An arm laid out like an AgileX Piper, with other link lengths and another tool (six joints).
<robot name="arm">
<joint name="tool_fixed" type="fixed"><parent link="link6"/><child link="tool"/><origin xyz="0.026 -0.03 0.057" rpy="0 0.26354 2.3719"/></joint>
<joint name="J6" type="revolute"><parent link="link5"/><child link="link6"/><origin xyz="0 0.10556 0" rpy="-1.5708 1.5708 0"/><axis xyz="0 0 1"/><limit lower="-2.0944" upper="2.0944"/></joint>
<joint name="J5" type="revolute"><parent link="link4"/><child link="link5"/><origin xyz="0 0 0" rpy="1.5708 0 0"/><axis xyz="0 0 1"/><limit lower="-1.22" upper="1.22"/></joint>
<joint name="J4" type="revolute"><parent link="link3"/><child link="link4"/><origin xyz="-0.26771 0.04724 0" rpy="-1.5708 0 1.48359"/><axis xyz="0 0 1"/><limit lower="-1.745" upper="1.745"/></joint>
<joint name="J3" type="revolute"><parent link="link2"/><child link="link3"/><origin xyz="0.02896 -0.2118 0" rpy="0 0 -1.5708"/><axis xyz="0 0 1"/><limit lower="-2.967" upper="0"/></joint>
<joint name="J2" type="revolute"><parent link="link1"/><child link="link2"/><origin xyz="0 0 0" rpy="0 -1.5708 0"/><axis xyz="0 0 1"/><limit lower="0" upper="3.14"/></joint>
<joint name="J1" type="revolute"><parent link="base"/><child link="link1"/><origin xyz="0 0 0.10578" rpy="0 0 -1.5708"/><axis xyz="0 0 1"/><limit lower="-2.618" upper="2.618"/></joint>
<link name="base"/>
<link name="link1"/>
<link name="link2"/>
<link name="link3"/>
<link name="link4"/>
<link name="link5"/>
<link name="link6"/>
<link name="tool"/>
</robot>
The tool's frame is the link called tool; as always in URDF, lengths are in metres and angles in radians.
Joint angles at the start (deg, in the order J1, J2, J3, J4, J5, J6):
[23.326 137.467 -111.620 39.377 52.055 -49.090]
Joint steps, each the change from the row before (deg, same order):
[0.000 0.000 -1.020 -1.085 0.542 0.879]
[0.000 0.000 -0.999 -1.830 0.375 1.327]
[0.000 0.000 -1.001 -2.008 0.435 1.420]
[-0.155 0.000 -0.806 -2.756 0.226 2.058]
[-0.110 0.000 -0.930 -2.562 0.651 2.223]
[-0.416 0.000 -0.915 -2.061 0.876 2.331]
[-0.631 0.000 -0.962 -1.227 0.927 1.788]
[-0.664 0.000 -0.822 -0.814 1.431 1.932]
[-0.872 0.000 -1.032 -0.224 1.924 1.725]
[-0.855 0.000 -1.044 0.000 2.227 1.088]
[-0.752 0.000 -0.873 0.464 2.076 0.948]
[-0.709 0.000 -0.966 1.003 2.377 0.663]
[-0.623 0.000 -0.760 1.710 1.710 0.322]
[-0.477 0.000 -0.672 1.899 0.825 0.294]
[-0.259 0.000 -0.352 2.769 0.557 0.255]
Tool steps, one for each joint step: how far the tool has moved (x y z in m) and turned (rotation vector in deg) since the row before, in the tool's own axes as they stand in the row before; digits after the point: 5 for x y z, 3 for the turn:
[-0.00176 0.00179 -0.00395 0.538 -0.230 -0.155]
[-0.00209 -0.00010 -0.00414 1.132 -0.387 0.033]
[-0.00200 -0.00063 -0.00420 1.282 -0.374 0.089]
[-0.00254 -0.00455 -0.00449 1.858 -0.581 0.701]
[-0.00188 -0.00374 -0.00446 1.633 -0.319 0.882]
[-0.00226 -0.00560 -0.00553 1.175 -0.278 1.500]
[-0.00283 -0.00535 -0.00658 0.544 -0.335 1.475]
[-0.00119 -0.00576 -0.00525 0.249 0.291 1.895]
[-0.00095 -0.00563 -0.00648 -0.207 0.576 2.011]
[0.00007 -0.00476 -0.00610 -0.172 0.903 1.460]
[0.00086 -0.00345 -0.00492 -0.536 1.041 1.401]
[0.00208 -0.00153 -0.00476 -0.917 1.402 1.129]
[0.00178 0.00079 -0.00409 -1.600 1.146 0.826]
[0.00054 0.00280 -0.00416 -1.955 0.493 0.617]
[0.00174 0.00546 -0.00166 -2.723 0.833 0.609]

